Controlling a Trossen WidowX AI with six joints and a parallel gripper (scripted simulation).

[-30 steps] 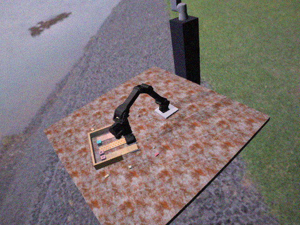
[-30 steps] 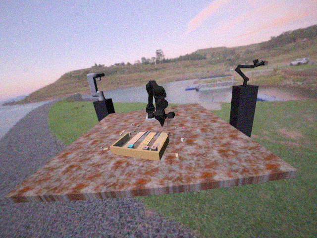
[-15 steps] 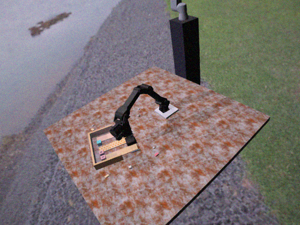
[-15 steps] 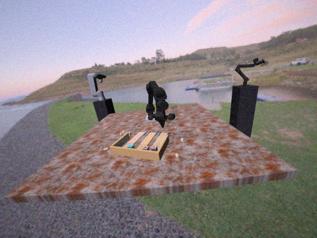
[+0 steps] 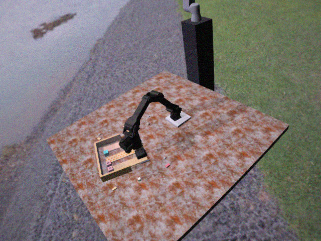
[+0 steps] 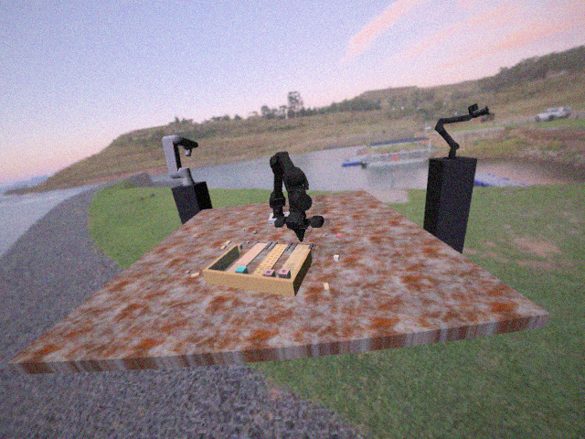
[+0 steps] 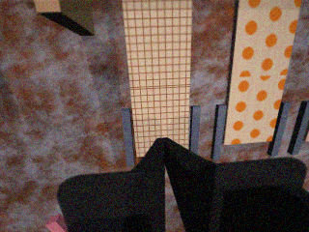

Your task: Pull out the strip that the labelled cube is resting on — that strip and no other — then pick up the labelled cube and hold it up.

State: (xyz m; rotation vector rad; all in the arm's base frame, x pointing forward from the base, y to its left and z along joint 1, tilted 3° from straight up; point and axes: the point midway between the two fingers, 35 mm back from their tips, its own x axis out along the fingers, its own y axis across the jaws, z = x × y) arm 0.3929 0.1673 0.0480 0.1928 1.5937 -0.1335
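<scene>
The tan gridded strip lies 9 cm ahead of my gripper tip, 2 cm to the right of it and 3 cm below it. The rest, counted from my gripper tip: pink piece 10 cm behind, 15 cm to the left, 3 cm below; white block 9 cm ahead, 13 cm to the left, 3 cm below.
</scene>
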